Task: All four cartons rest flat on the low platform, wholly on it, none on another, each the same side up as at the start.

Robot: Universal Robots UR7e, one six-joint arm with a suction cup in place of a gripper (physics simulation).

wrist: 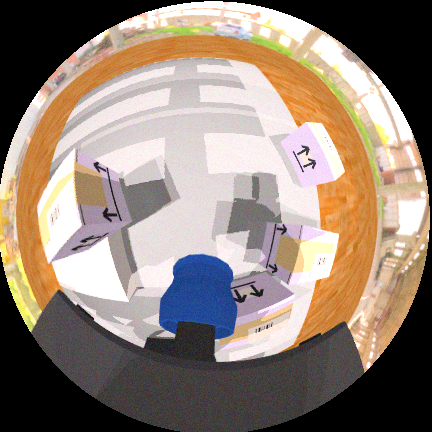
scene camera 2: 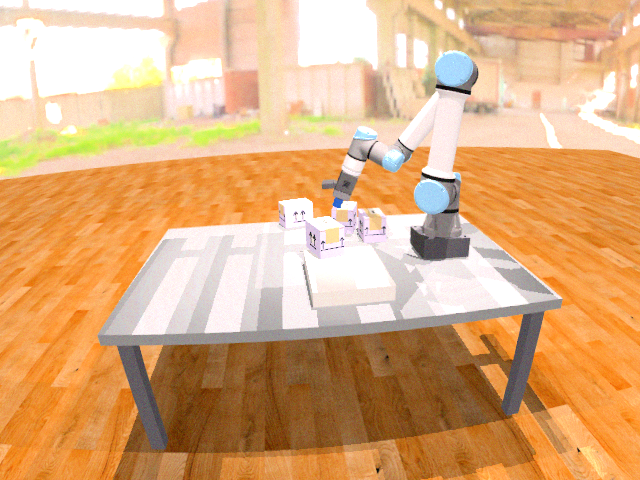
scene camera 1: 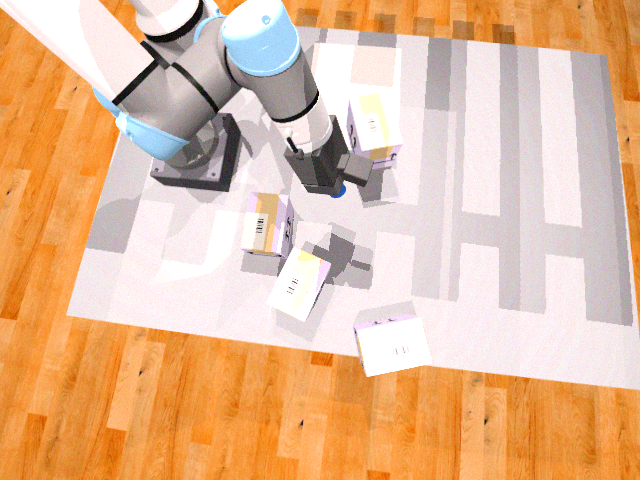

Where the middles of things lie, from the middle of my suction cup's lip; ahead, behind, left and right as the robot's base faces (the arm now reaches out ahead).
Labels:
Now: the low white platform (scene camera 1: 341,72) 20 mm behind my suction cup, 310 mm to the left of it and 140 mm below it.

